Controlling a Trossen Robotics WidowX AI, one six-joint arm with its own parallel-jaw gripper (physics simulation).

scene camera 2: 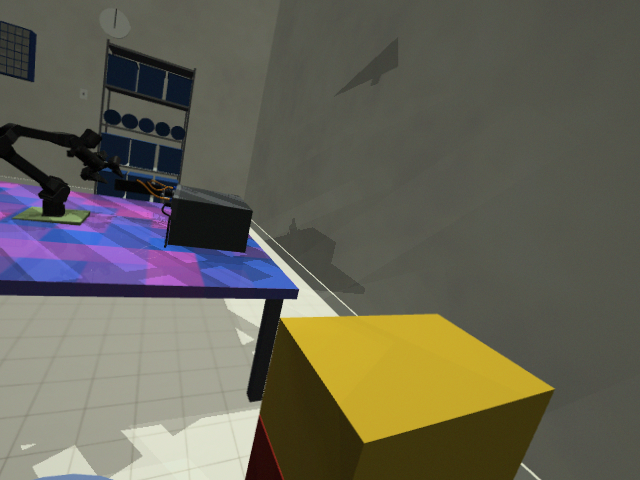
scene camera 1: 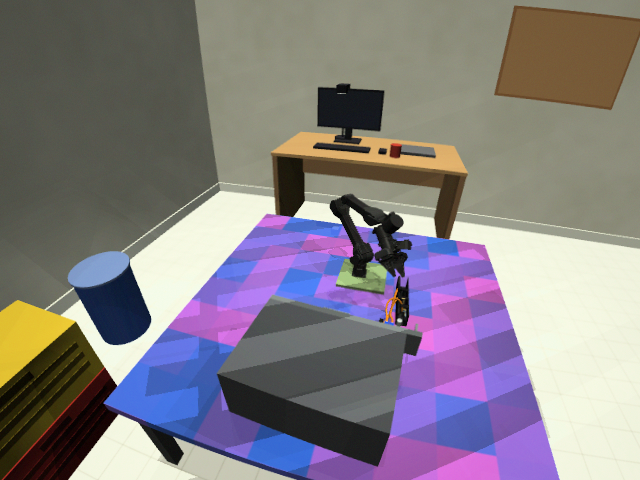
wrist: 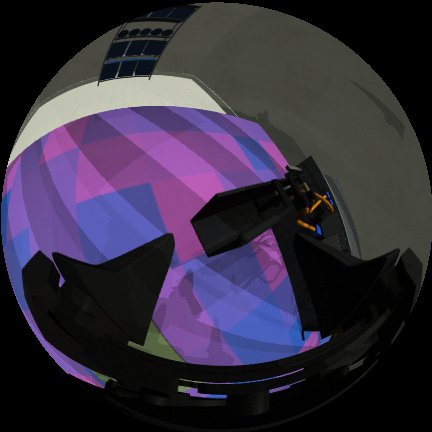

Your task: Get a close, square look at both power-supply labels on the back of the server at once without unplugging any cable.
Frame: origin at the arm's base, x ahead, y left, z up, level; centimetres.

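Where they show: gripper, between the fingertips: [scene camera 2: 115, 180] [scene camera 1: 399, 277] [wrist: 235, 240]; arm's base, origin of its link: [scene camera 2: 53, 214] [scene camera 1: 359, 273].
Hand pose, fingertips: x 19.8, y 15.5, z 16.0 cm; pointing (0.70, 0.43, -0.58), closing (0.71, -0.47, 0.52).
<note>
Things, the pixels of their top centre, and the offset from my fingertips. Level surfaces: height alone.
- tray, centre of its top: [wrist: 304, 185] [scene camera 1: 403, 292] [scene camera 2: 141, 179] dx +10.8, dy +1.1, dz +2.3 cm
- blue plug, centre of its top: [wrist: 319, 229] dx +25.2, dy -8.7, dz -3.7 cm
- patterned table, height of its surface: dz -17.1 cm
The dark grey server [scene camera 1: 315, 361] [scene camera 2: 209, 224] lies on the table; its back faces the arm. In the wrist view its back panel [wrist: 286, 247] is dark and seen at a steep slant. A black hinged bracket or tray [scene camera 1: 402, 304] [scene camera 2: 129, 186] [wrist: 217, 225] sticks out from the back. Orange cables [scene camera 1: 390, 305] [wrist: 320, 202] loop beside it, near a blue plug [wrist: 319, 230]. No power-supply label can be made out; the right finger covers part of the back in the wrist view. My gripper [scene camera 1: 398, 274] [scene camera 2: 113, 178] [wrist: 235, 240] is open and empty, above and beyond the bracket's free end.
The patterned table [scene camera 1: 465, 372] [scene camera 2: 103, 263] carries the arm's green base plate [scene camera 1: 347, 280] [scene camera 2: 77, 217]. A blue bin [scene camera 1: 116, 310] and a yellow box [scene camera 1: 36, 335] [scene camera 2: 413, 361] stand off the table. A wooden desk [scene camera 1: 289, 149] stands behind the arm.
</note>
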